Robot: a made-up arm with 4 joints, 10 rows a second.
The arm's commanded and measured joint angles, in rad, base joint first. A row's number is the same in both.
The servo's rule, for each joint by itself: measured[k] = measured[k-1] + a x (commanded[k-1-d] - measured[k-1]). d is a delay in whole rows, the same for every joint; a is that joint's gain. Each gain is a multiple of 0.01, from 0.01 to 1. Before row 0 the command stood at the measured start. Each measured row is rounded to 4 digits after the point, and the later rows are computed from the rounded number. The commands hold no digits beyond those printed.
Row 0, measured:
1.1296, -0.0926, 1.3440, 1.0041
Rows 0 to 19, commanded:
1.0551, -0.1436, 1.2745, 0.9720
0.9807, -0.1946, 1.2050, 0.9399
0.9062, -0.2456, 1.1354, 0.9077
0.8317, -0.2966, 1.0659, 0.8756
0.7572, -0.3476, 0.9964, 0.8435
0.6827, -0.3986, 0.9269, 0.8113
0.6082, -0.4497, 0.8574, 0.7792
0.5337, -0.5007, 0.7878, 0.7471
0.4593, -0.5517, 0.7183, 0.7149
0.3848, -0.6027, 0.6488, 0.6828
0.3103, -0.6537, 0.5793, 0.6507
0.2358, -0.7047, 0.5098, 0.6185
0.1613, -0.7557, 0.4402, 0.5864
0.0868, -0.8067, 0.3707, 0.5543
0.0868, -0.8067, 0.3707, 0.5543
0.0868, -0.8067, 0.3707, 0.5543
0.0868, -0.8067, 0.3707, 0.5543
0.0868, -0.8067, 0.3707, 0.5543
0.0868, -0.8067, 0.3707, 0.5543
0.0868, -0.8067, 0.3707, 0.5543
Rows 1 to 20, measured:
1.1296, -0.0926, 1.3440, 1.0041
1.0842, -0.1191, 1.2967, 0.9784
1.0211, -0.1584, 1.2343, 0.9476
0.9510, -0.2037, 1.1670, 0.9157
0.8782, -0.2520, 1.0983, 0.8836
0.8044, -0.3017, 1.0290, 0.8515
0.7302, -0.3521, 0.9596, 0.8193
0.6558, -0.4029, 0.8901, 0.7872
0.5813, -0.4538, 0.8205, 0.7551
0.5069, -0.5047, 0.7510, 0.7229
0.4324, -0.5557, 0.6815, 0.6908
0.3579, -0.6067, 0.6120, 0.6587
0.2834, -0.6577, 0.5425, 0.6265
0.2089, -0.7087, 0.4729, 0.5944
0.1344, -0.7597, 0.4034, 0.5623
0.1054, -0.7841, 0.3812, 0.5559
0.0941, -0.7959, 0.3741, 0.5546
0.0896, -0.8015, 0.3718, 0.5544
0.0879, -0.8042, 0.3711, 0.5543
0.0872, -0.8055, 0.3708, 0.5543
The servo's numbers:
d 1
a 0.61 0.52 0.68 0.80

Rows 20 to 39, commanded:
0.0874, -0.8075, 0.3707, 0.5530
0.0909, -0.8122, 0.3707, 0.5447
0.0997, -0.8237, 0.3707, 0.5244
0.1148, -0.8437, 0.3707, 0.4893
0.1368, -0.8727, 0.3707, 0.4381
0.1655, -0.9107, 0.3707, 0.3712
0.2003, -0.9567, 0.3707, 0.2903
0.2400, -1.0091, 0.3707, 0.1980
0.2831, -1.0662, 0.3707, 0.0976
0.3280, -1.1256, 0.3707, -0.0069
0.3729, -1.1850, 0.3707, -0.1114
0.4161, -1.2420, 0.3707, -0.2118
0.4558, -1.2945, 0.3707, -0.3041
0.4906, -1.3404, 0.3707, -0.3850
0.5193, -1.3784, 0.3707, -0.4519
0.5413, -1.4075, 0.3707, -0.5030
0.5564, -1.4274, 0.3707, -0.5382
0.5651, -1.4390, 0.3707, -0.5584
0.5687, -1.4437, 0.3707, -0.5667
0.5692, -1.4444, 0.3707, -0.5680
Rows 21 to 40, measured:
0.0870, -0.8061, 0.3707, 0.5543
0.0872, -0.8068, 0.3707, 0.5533
0.0895, -0.8096, 0.3707, 0.5464
0.0957, -0.8169, 0.3707, 0.5288
0.1074, -0.8308, 0.3707, 0.4972
0.1253, -0.8526, 0.3707, 0.4499
0.1498, -0.8828, 0.3707, 0.3869
0.1806, -0.9212, 0.3707, 0.3096
0.2168, -0.9669, 0.3707, 0.2203
0.2572, -1.0185, 0.3707, 0.1221
0.3004, -1.0742, 0.3707, 0.0189
0.3446, -1.1318, 0.3707, -0.0853
0.3882, -1.1891, 0.3707, -0.1865
0.4294, -1.2439, 0.3707, -0.2806
0.4667, -1.2941, 0.3707, -0.3641
0.4988, -1.3379, 0.3707, -0.4343
0.5247, -1.3741, 0.3707, -0.4893
0.5440, -1.4018, 0.3707, -0.5284
0.5569, -1.4211, 0.3707, -0.5524
0.5641, -1.4329, 0.3707, -0.5638

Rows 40 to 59, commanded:
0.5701, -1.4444, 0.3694, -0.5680
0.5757, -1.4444, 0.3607, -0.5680
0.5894, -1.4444, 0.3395, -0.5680
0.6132, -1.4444, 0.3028, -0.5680
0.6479, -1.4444, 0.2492, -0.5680
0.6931, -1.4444, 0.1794, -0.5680
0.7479, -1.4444, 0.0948, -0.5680
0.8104, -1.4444, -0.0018, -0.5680
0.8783, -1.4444, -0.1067, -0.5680
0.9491, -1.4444, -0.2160, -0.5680
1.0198, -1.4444, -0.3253, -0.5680
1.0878, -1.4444, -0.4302, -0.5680
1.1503, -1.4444, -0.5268, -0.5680
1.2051, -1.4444, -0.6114, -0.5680
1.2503, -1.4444, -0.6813, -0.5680
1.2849, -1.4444, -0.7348, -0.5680
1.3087, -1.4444, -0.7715, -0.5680
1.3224, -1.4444, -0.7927, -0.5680
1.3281, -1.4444, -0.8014, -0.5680
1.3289, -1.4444, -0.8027, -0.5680
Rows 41 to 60, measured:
0.5672, -1.4389, 0.3707, -0.5672
0.5690, -1.4418, 0.3698, -0.5678
0.5731, -1.4432, 0.3636, -0.5680
0.5830, -1.4438, 0.3472, -0.5680
0.6014, -1.4441, 0.3170, -0.5680
0.6298, -1.4443, 0.2709, -0.5680
0.6684, -1.4444, 0.2087, -0.5680
0.7169, -1.4444, 0.1312, -0.5680
0.7739, -1.4444, 0.0408, -0.5680
0.8376, -1.4444, -0.0595, -0.5680
0.9056, -1.4444, -0.1659, -0.5680
0.9753, -1.4444, -0.2743, -0.5680
1.0439, -1.4444, -0.3803, -0.5680
1.1088, -1.4444, -0.4799, -0.5680
1.1675, -1.4444, -0.5693, -0.5680
1.2180, -1.4444, -0.6455, -0.5680
1.2588, -1.4444, -0.7062, -0.5680
1.2892, -1.4444, -0.7506, -0.5680
1.3095, -1.4444, -0.7792, -0.5680
1.3208, -1.4444, -0.7943, -0.5680

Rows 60 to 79, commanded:
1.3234, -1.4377, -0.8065, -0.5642
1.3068, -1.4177, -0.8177, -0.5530
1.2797, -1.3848, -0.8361, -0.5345
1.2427, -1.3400, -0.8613, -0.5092
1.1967, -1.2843, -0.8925, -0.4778
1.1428, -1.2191, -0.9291, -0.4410
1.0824, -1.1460, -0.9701, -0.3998
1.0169, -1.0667, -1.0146, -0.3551
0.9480, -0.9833, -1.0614, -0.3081
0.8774, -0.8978, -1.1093, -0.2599
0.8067, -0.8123, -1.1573, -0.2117
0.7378, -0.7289, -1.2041, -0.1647
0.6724, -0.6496, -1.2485, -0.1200
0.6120, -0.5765, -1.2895, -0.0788
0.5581, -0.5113, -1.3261, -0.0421
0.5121, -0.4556, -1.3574, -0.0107
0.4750, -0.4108, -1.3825, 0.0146
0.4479, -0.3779, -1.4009, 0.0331
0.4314, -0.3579, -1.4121, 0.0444
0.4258, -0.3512, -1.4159, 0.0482
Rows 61 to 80, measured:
1.3257, -1.4444, -0.8000, -0.5680
1.3243, -1.4409, -0.8044, -0.5650
1.3136, -1.4288, -0.8134, -0.5554
1.2929, -1.4059, -0.8288, -0.5387
1.2623, -1.3716, -0.8509, -0.5151
1.2223, -1.3262, -0.8792, -0.4853
1.1738, -1.2705, -0.9131, -0.4499
1.1180, -1.2058, -0.9519, -0.4098
1.0563, -1.1335, -0.9945, -0.3660
0.9902, -1.0554, -1.0400, -0.3197
0.9214, -0.9734, -1.0871, -0.2719
0.8514, -0.8896, -1.1348, -0.2237
0.7821, -0.8060, -1.1819, -0.1765
0.7152, -0.7247, -1.2272, -0.1313
0.6522, -0.6476, -1.2696, -0.0893
0.5948, -0.5767, -1.3080, -0.0515
0.5444, -0.5137, -1.3416, -0.0189
0.5021, -0.4602, -1.3694, 0.0079
0.4690, -0.4174, -1.3908, 0.0281
0.4461, -0.3865, -1.4053, 0.0411

